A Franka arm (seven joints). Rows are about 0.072 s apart.
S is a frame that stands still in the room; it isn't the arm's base.
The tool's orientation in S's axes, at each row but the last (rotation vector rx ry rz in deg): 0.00, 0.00, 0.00; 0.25, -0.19, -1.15; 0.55, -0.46, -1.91; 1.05, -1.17, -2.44; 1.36, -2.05, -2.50; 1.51, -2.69, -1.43; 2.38, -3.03, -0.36; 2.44, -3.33, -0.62
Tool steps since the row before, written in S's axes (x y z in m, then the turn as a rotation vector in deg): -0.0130, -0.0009, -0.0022, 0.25, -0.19, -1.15; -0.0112, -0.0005, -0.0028, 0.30, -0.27, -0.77; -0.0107, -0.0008, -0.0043, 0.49, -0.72, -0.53; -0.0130, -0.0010, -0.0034, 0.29, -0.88, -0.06; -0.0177, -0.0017, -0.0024, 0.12, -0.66, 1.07; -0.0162, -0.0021, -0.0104, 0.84, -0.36, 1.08; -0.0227, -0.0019, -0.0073, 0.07, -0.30, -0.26; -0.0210, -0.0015, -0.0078, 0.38, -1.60, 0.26
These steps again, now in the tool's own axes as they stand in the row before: -0.0130, -0.0009, -0.0022, 0.25, -0.19, -1.15; -0.0112, -0.0007, -0.0028, 0.30, -0.27, -0.77; -0.0107, -0.0012, -0.0042, 0.51, -0.71, -0.53; -0.0130, -0.0016, -0.0031, 0.33, -0.87, -0.05; -0.0177, -0.0025, -0.0017, 0.19, -0.63, 1.08; -0.0166, -0.0028, -0.0096, 0.90, -0.31, 1.05; -0.0230, -0.0023, -0.0060, 0.06, -0.31, -0.25; -0.0214, -0.0020, -0.0065, 0.41, -1.58, 0.30
